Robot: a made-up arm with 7 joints.
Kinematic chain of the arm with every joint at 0, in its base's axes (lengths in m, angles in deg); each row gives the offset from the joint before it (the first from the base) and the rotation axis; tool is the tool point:
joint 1: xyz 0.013 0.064 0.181 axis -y
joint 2: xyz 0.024 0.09 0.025 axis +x
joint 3: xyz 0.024 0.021 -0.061 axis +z
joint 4: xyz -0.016 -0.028 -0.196 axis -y
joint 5: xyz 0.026 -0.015 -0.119 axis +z
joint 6: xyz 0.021 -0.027 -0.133 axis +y
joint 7: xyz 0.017 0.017 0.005 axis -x
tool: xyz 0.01 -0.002 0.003
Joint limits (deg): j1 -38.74..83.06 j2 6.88..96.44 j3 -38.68..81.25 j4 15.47..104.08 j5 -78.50..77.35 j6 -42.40..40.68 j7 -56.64..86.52
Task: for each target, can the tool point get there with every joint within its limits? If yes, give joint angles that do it. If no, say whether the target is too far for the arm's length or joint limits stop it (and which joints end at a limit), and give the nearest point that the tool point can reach.
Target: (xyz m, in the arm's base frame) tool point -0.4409 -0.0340 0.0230
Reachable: no: joint limits stop it (at a limit: joint 1, joint 2, joint 3, joint 4, joint 5) | nearest point -0.2435 0.1187 -0.2112 | short by 0.342 m
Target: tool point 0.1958 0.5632 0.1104
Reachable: yes | joints -27.54 65.36 60.11 45.21 1.11 -19.38 2.32
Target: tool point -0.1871 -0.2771 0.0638
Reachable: no: joint limits stop it (at a limit: joint 1, joint 2, joint 3) | nearest point 0.0302 -0.0144 -0.0589 | short by 0.362 m
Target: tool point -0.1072 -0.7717 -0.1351
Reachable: no: too far | nearest point 0.0048 -0.0208 -0.1273 | short by 0.759 m
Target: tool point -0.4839 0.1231 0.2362
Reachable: no: joint limits stop it (at a limit: joint 1, joint 2, joint 3, joint 4, joint 5, joint 6, joint 7) | nearest point -0.2621 0.2700 0.3004 | short by 0.274 m
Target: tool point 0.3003 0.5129 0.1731
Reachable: yes | joints 44.71 49.65 17.11 32.18 65.01 -31.13 -21.04
